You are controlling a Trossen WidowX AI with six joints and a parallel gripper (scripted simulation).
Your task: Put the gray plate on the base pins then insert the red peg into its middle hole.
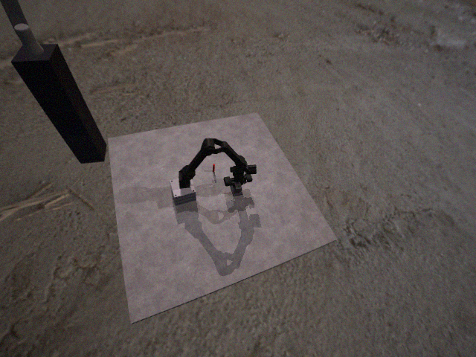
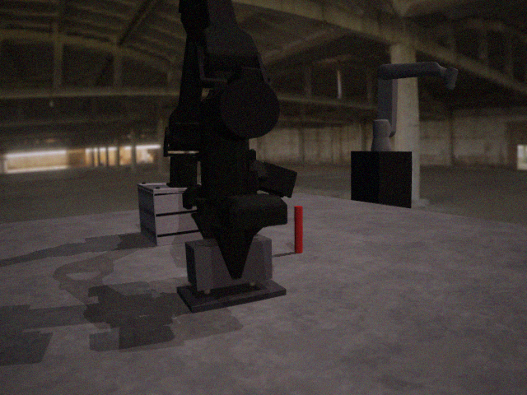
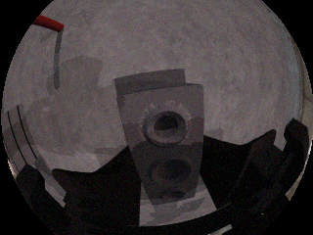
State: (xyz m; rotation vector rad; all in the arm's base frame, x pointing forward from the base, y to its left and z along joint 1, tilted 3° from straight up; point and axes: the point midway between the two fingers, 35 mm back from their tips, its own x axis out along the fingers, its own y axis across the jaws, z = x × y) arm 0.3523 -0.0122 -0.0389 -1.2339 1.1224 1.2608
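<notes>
The dark base lies 20 mm below my gripper tip. From my gripper tip the other things lie so: gray plate (30 mm above); red peg (140 mm behind, 170 mm to the left, 10 mm above).
</notes>
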